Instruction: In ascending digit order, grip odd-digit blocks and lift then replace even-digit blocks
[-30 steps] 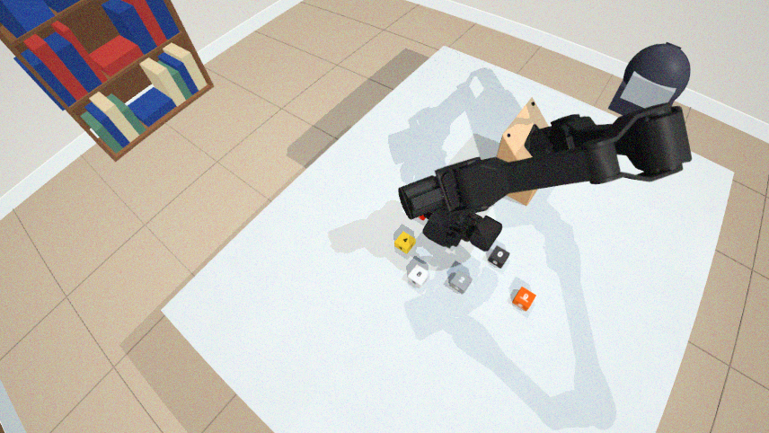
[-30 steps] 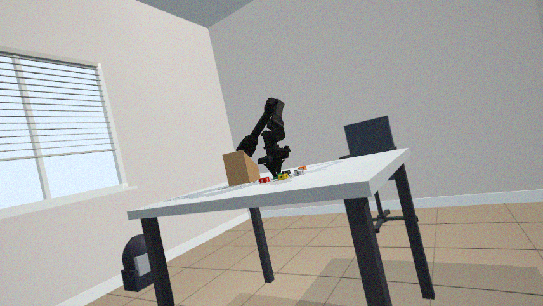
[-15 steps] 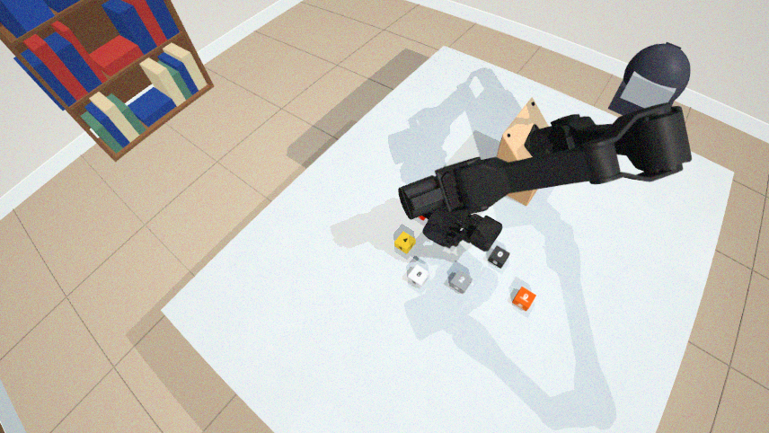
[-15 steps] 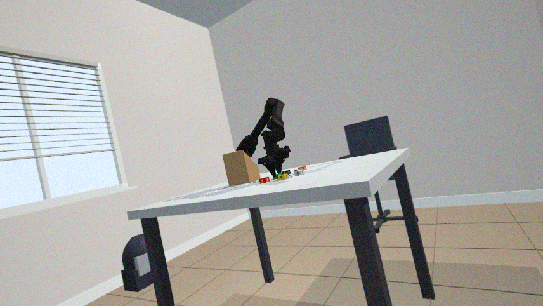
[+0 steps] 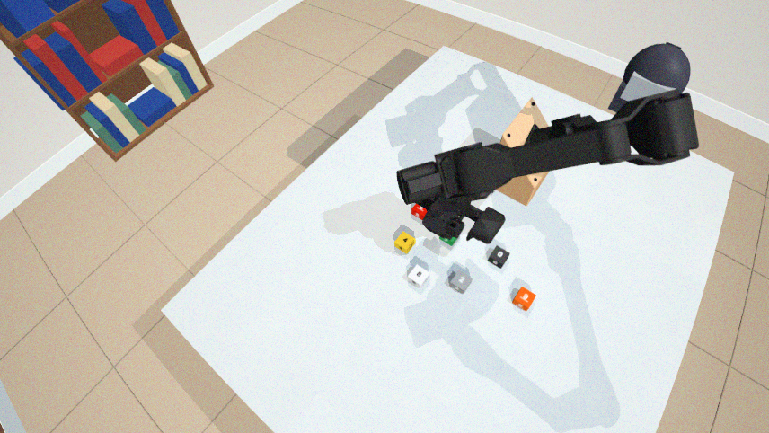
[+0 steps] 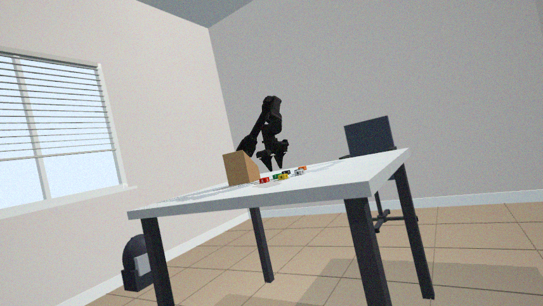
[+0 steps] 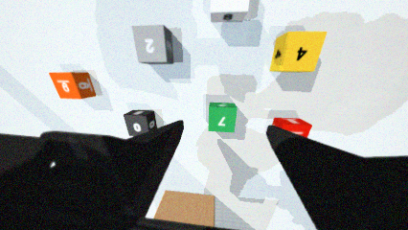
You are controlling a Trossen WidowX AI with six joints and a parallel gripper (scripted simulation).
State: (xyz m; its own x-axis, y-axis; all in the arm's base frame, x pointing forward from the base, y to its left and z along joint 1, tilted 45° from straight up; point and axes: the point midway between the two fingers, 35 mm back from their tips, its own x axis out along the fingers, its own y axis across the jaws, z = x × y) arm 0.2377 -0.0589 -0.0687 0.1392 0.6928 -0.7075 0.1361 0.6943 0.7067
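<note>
My gripper tip is 30 mm above the green block marked 7. Round my gripper tip: red block: 30 mm behind, 80 mm to the right, 30 mm below; yellow block: 60 mm ahead, 70 mm to the right, 30 mm below; grey block marked 2: 90 mm ahead, 70 mm to the left, 30 mm below.
</note>
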